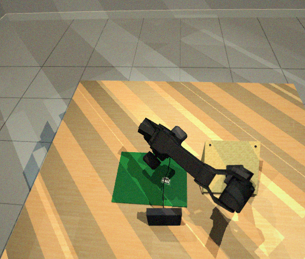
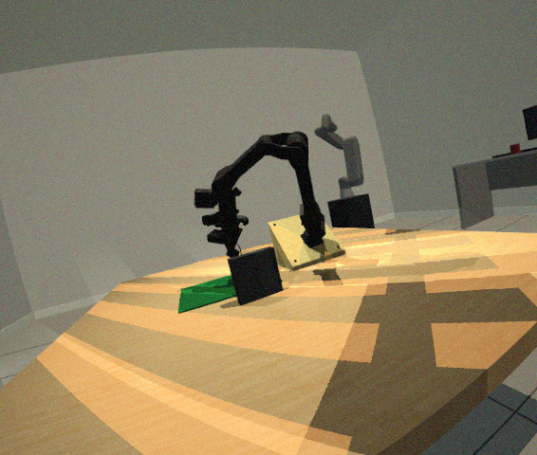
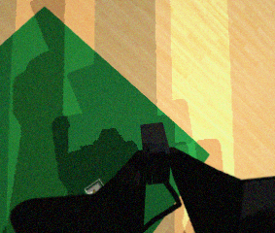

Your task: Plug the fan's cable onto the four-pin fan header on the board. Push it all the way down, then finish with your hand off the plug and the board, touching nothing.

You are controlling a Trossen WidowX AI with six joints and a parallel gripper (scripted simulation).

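The green board lies 6 cm ahead of my gripper tip, 6 cm to the left of it and 11 cm below it. The rest, counted from my gripper tip: dark plug (1 cm below); black fan (24 cm to the left, 4 cm below).
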